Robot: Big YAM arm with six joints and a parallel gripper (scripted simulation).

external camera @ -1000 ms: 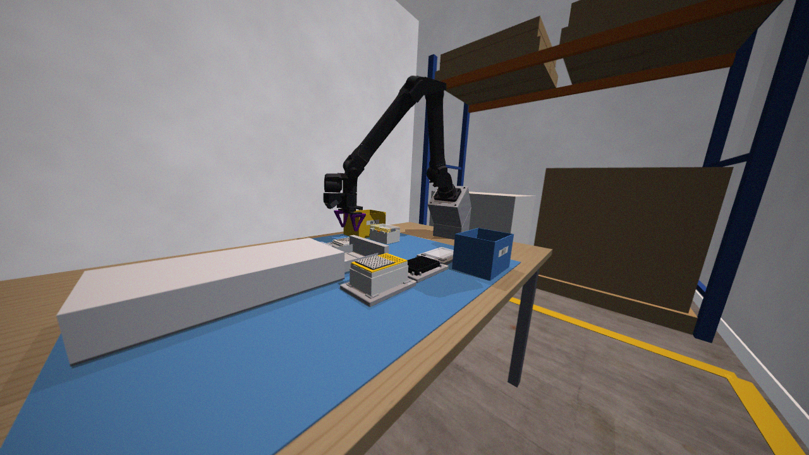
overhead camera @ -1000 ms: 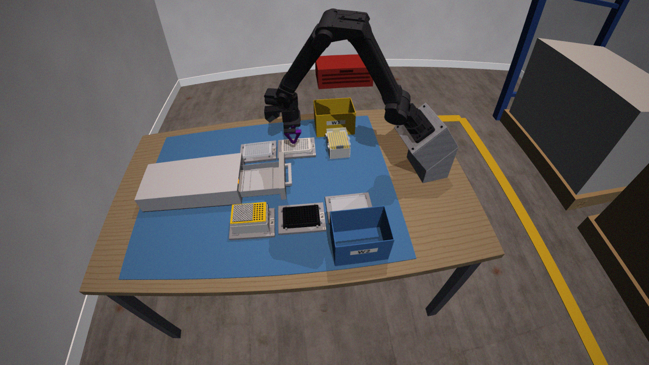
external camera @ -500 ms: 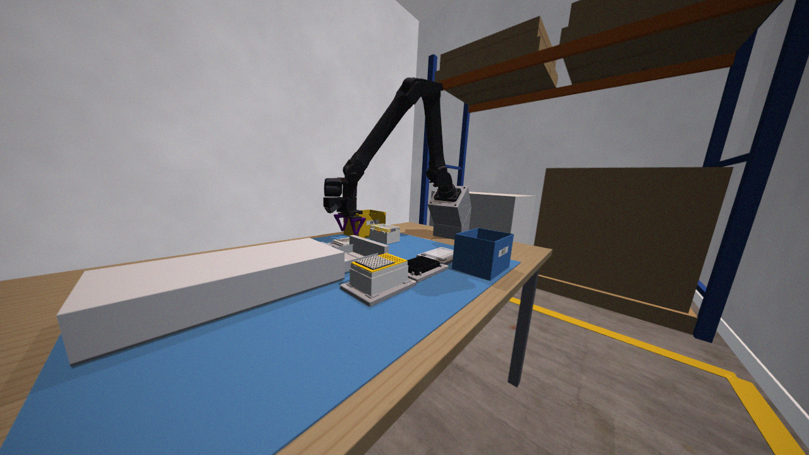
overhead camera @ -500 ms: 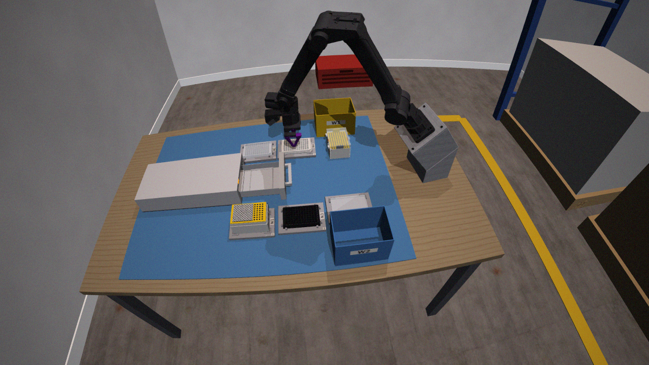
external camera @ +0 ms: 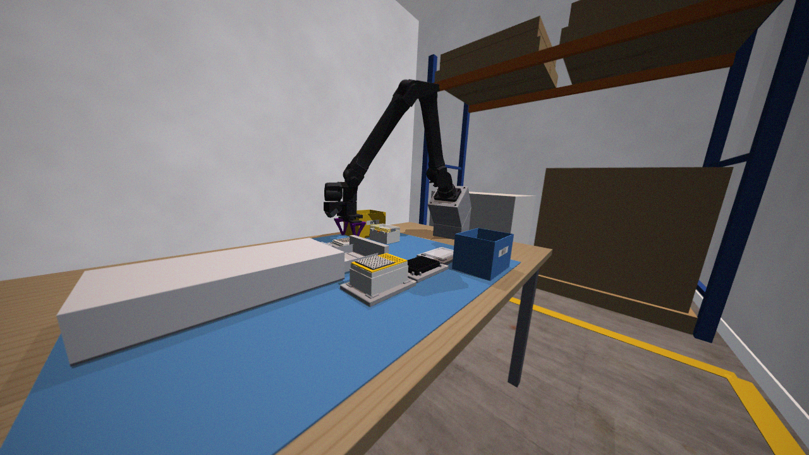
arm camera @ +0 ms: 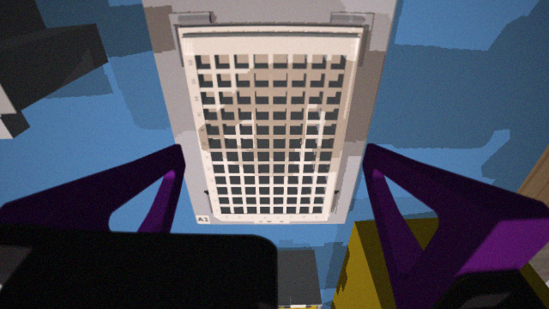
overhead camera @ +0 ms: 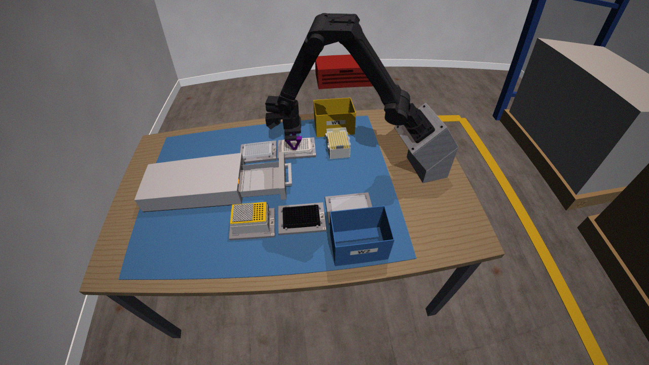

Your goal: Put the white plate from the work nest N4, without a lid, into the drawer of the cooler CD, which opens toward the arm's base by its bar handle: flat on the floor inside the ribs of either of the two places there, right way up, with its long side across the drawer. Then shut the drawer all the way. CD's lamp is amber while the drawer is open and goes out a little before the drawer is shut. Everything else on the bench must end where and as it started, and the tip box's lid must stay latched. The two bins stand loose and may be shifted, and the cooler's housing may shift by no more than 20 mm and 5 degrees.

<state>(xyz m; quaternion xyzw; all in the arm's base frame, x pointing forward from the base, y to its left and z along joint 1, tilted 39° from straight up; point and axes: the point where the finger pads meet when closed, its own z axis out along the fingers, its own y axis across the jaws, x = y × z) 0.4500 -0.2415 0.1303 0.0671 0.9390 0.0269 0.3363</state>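
Right now the grey nest is 4 cm below my hand and 1 cm behind it. Also, from my hand: yellow bin W1 (20 cm behind, 11 cm to the right, 1 cm below); drawer (20 cm ahead, 16 cm to the left, 2 cm below); cooler CD (32 cm ahead, 15 cm to the left, 1 cm below).
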